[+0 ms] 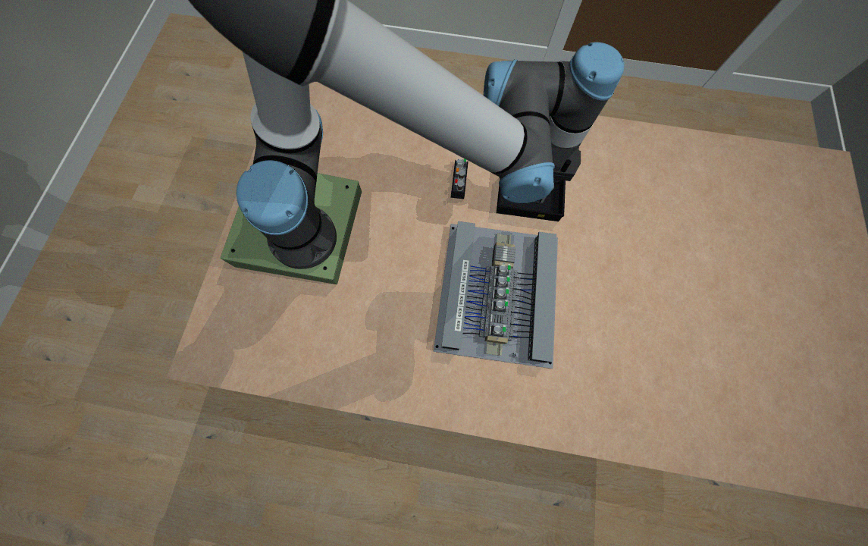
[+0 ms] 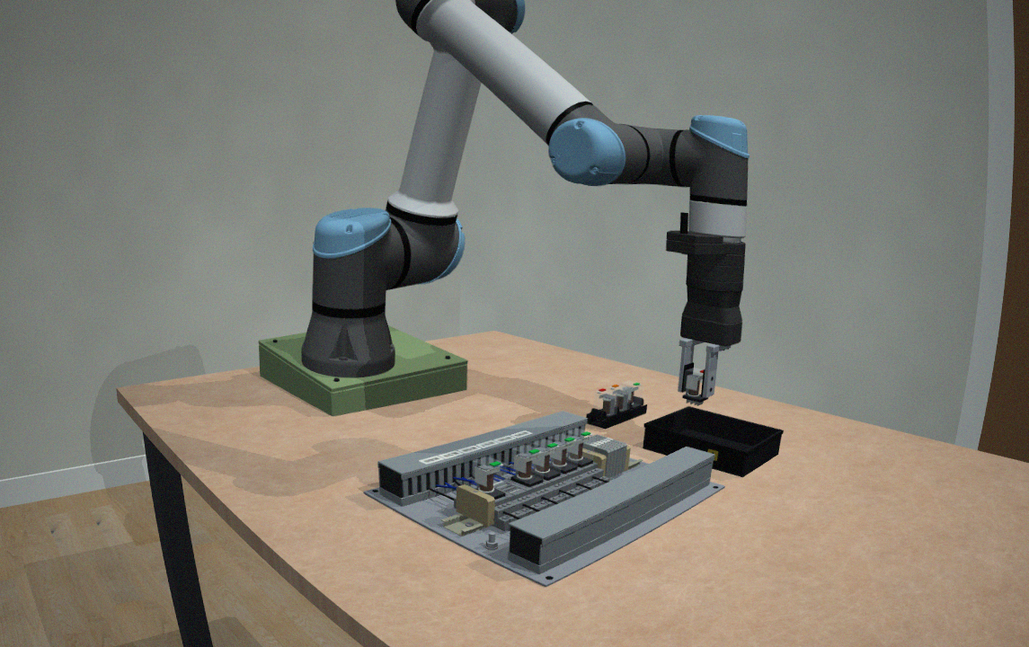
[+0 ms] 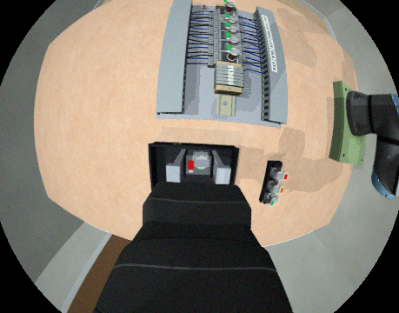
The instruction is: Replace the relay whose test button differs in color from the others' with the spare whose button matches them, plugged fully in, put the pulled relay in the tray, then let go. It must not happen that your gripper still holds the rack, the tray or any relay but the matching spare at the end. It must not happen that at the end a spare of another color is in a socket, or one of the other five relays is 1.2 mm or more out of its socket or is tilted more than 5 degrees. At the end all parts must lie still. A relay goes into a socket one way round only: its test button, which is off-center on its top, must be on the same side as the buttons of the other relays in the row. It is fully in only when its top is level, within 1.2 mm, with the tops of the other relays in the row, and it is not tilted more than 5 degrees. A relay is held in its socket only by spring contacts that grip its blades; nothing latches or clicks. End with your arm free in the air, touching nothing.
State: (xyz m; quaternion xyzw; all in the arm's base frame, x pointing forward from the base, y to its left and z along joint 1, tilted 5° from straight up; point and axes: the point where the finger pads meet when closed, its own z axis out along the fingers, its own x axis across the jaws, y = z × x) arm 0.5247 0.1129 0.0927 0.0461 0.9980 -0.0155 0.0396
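The black tray lies 90 mm below my hand, 50 mm to the left of it and 10 mm ahead of it.
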